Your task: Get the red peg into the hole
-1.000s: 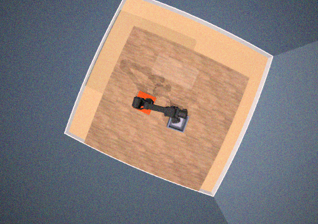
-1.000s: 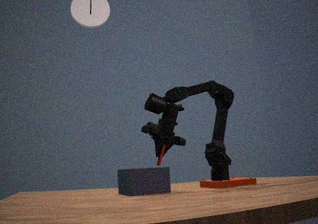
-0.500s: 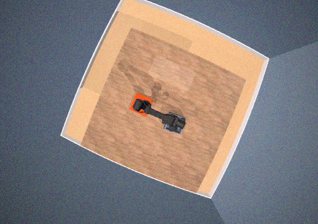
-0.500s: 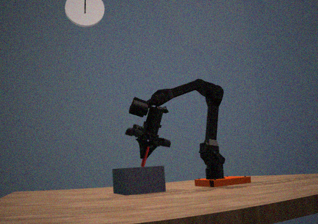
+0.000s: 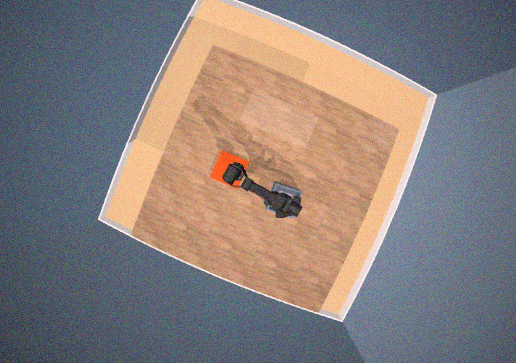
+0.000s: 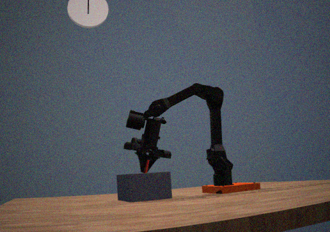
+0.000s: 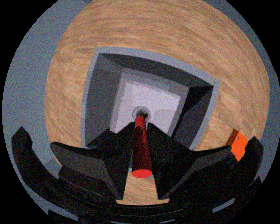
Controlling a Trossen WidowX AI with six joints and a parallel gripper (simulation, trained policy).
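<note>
My gripper tip is now 1 cm to the right of the red peg, 1 cm below it and 1 cm past it. Round my gripper tip: grey box: 7 cm below, 1 cm ahead; then pale plate: 5 cm below, 1 cm ahead.
</note>
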